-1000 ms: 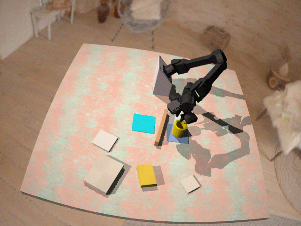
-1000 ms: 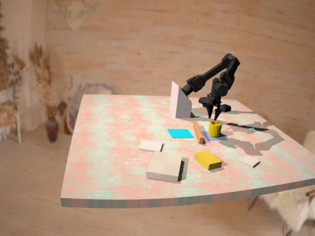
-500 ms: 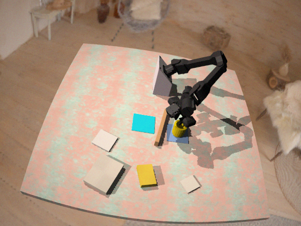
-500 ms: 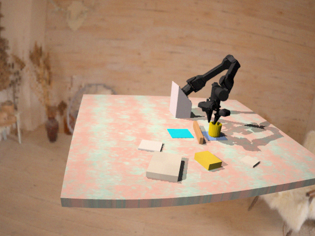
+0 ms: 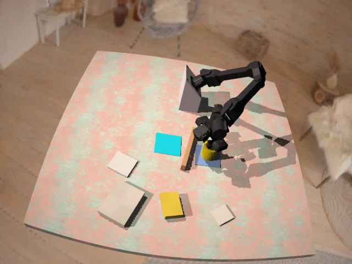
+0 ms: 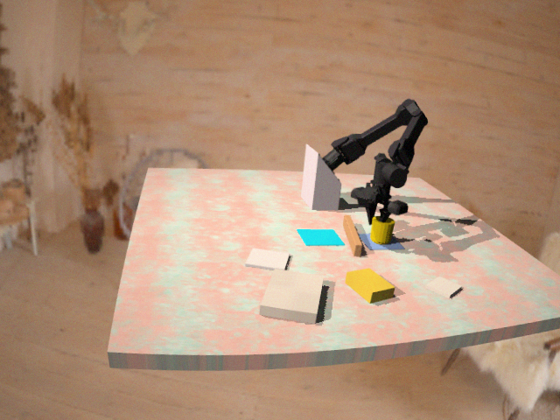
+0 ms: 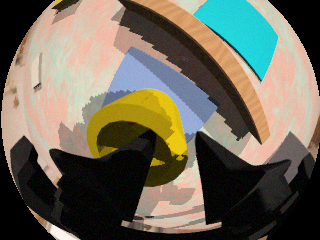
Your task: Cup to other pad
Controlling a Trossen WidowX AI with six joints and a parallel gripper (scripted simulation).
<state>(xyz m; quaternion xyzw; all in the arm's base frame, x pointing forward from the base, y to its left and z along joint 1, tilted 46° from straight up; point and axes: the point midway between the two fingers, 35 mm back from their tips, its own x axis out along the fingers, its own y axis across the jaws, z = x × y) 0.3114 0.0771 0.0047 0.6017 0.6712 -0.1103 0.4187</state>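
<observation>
Now: the red marble 4 cm ahead of my gripper tip, 2 cm to the left of it and 2 cm below it. The rest, counted from my gripper tip: cyan pad: 17 cm to the right, 5 cm below, 2 cm behind; then wooden bar: 8 cm to the right, 3 cm below; then yellow cup: 2 cm ahead, 1 cm to the left.
</observation>
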